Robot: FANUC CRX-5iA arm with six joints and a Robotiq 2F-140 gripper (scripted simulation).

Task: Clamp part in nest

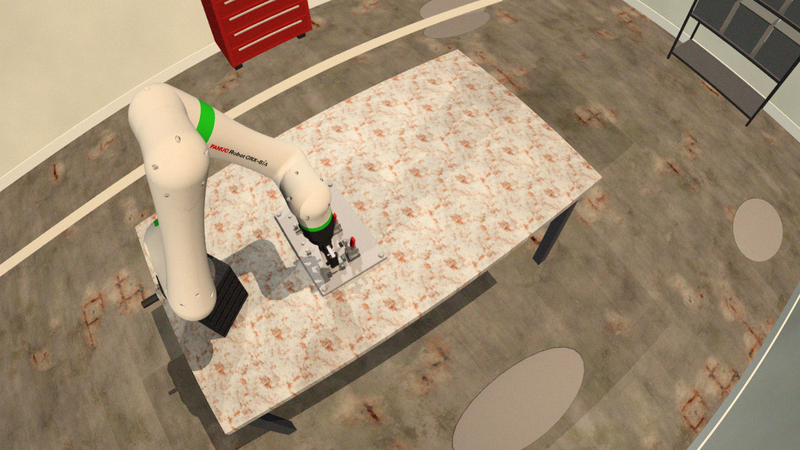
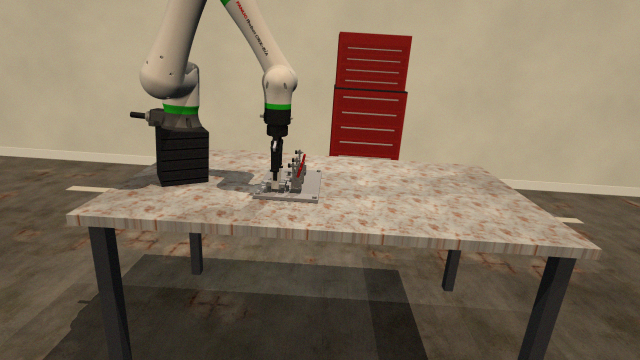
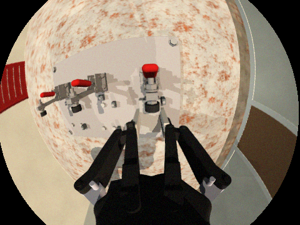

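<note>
The grey block is 3 cm below my hand. Round my hand: plate 11 cm to the left, 5 cm below, 4 cm ahead.
</note>
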